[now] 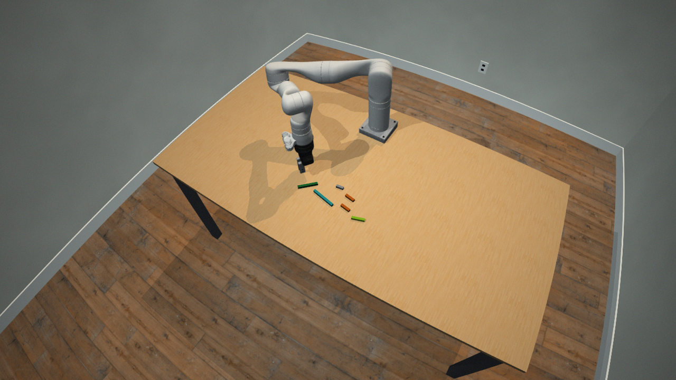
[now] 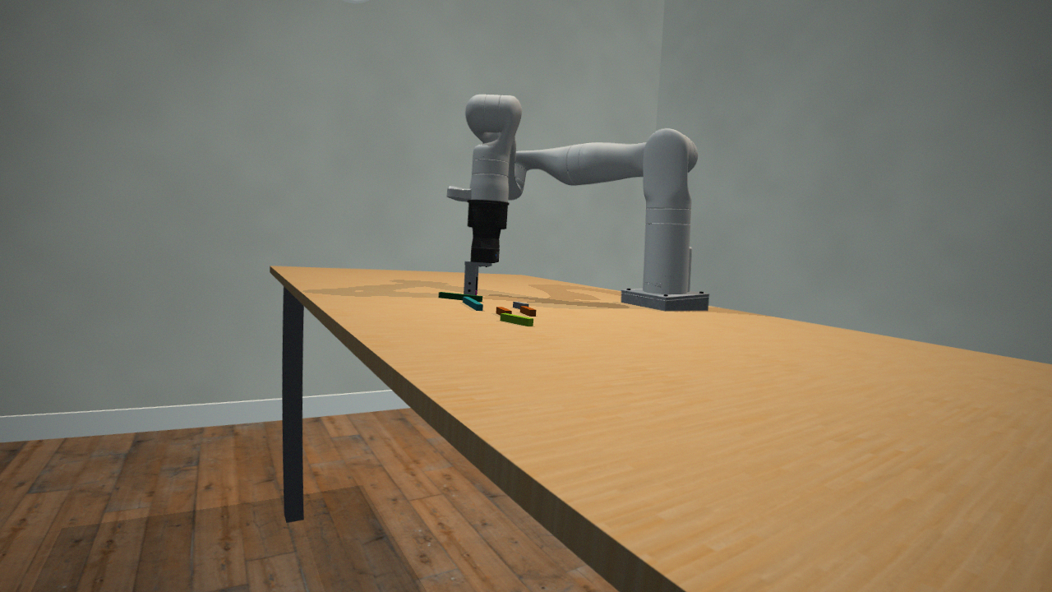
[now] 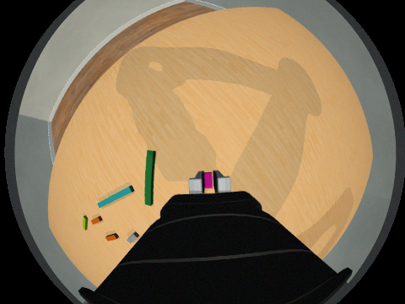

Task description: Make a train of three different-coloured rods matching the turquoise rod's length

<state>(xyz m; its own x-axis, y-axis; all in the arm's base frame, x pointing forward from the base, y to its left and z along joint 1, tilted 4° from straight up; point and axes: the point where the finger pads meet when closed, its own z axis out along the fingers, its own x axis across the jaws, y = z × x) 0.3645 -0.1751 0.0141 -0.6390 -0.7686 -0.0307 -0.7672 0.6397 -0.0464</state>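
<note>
The magenta rod lies 10 mm below my hand. From my hand the other things lie so: green rod 60 mm to the left, 60 mm ahead, 10 mm below; then grey rod 180 mm to the left, 10 mm below; then turquoise rod 150 mm to the left, 80 mm ahead, 10 mm below.
</note>
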